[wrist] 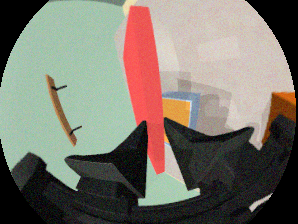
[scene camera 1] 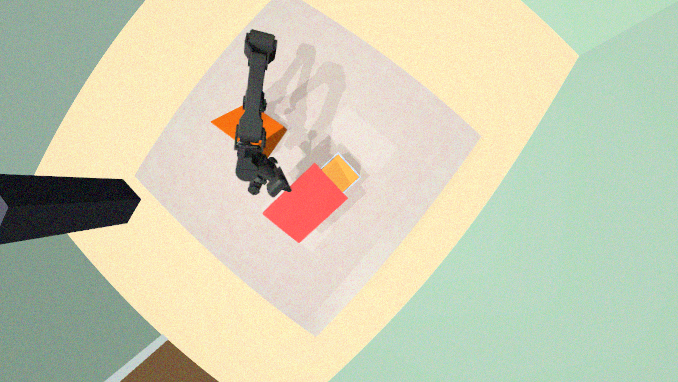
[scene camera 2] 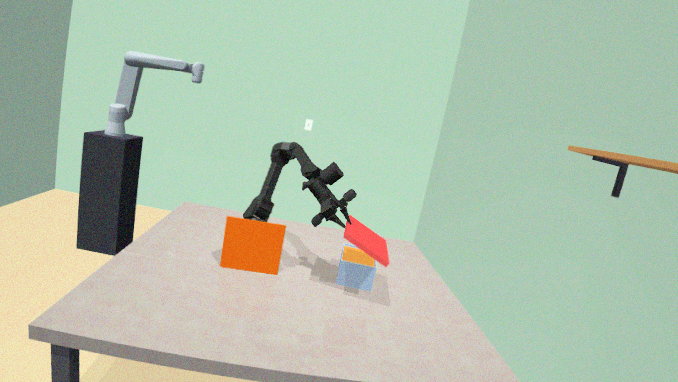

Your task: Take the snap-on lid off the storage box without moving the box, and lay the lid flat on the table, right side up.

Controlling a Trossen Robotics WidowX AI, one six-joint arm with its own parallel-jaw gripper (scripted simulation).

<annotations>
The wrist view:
my gripper
lid: held by my gripper
storage box
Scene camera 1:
my gripper
lid
storage box
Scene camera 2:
my gripper
lid
storage box
</annotations>
